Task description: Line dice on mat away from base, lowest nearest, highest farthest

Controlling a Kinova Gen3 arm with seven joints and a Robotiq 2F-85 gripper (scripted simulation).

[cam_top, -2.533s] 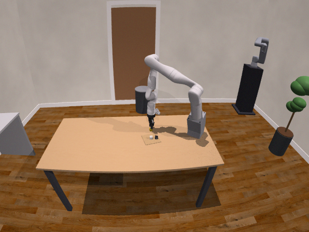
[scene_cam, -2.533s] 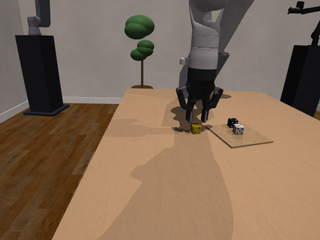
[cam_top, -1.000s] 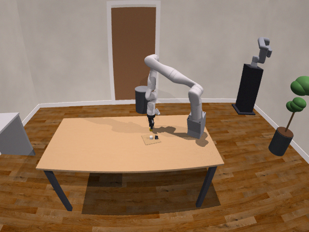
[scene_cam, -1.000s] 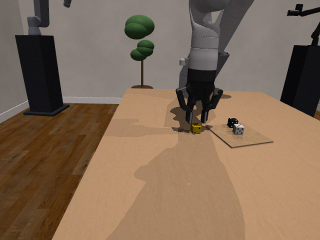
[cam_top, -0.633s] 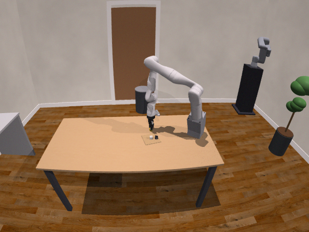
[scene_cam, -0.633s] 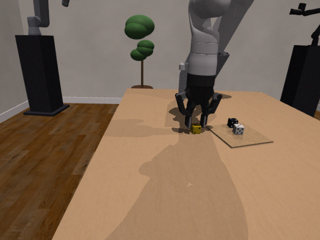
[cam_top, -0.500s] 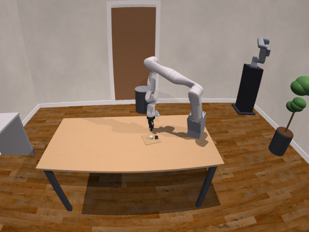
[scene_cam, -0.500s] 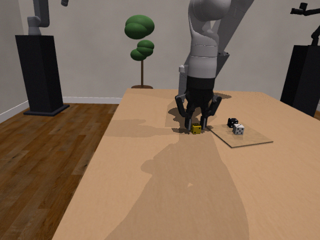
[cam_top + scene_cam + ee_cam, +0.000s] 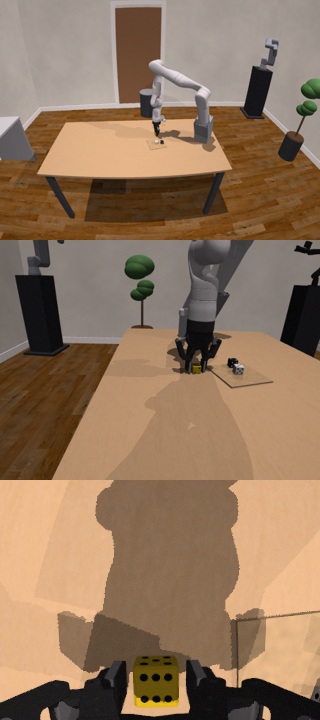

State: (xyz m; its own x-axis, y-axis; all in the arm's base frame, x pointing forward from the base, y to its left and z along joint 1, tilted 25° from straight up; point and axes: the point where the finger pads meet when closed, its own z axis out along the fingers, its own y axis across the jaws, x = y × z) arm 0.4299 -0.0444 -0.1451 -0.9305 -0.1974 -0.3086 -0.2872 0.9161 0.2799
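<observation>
Now: hand 10 mm above the yellow die. Also, from my hand: white die (10 mm behind, 130 mm to the left); then tan mat (10 mm behind, 130 mm to the left, 20 mm below); then black die (50 mm behind, 120 mm to the left).
</observation>
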